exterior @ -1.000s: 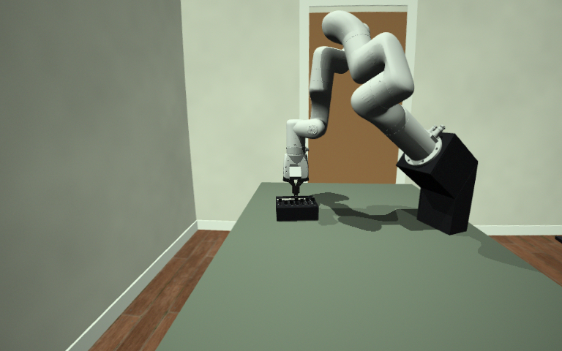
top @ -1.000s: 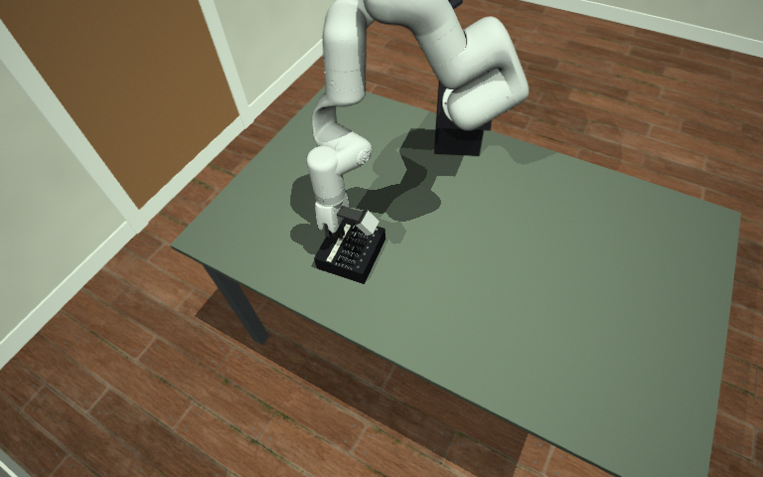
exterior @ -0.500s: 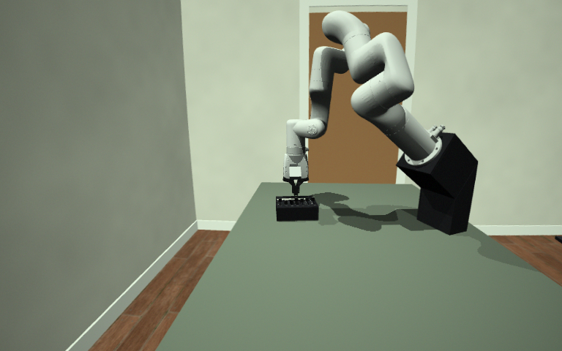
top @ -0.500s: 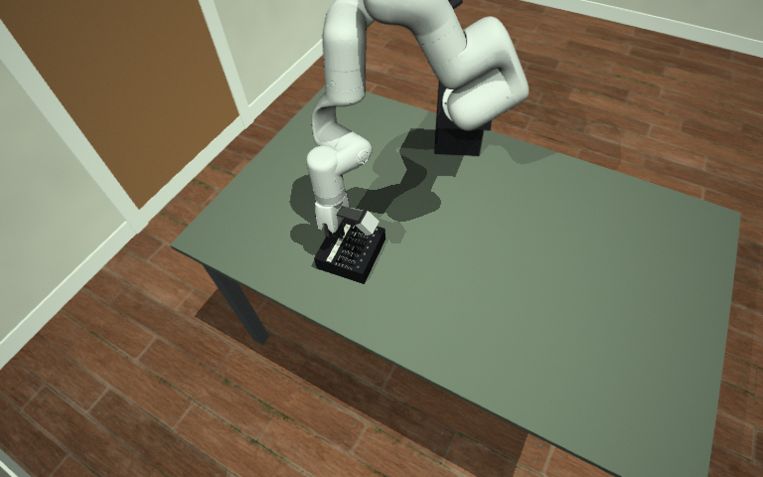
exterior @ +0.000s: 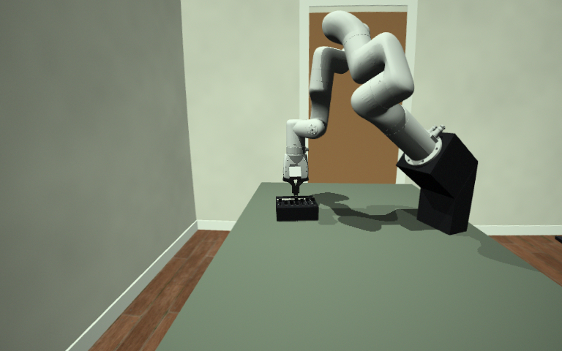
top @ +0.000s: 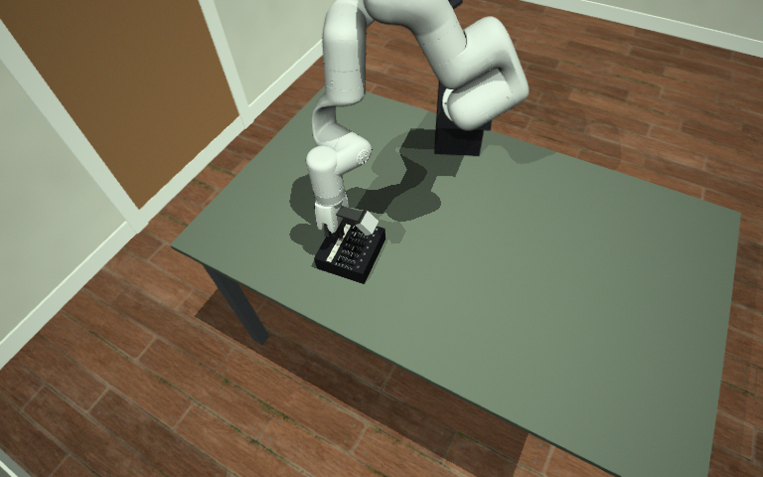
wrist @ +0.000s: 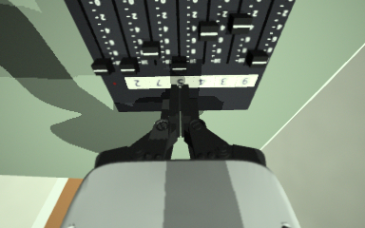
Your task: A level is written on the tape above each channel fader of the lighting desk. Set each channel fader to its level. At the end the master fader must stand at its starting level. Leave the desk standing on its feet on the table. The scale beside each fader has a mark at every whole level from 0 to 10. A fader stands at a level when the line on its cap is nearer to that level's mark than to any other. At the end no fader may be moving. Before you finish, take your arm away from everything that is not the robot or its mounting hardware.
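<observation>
My gripper is now 50 mm past the channel 6 cap, 10 mm to the right of it and 30 mm above it. Round my hand: master cap: 70 mm behind, 30 mm below.
</observation>
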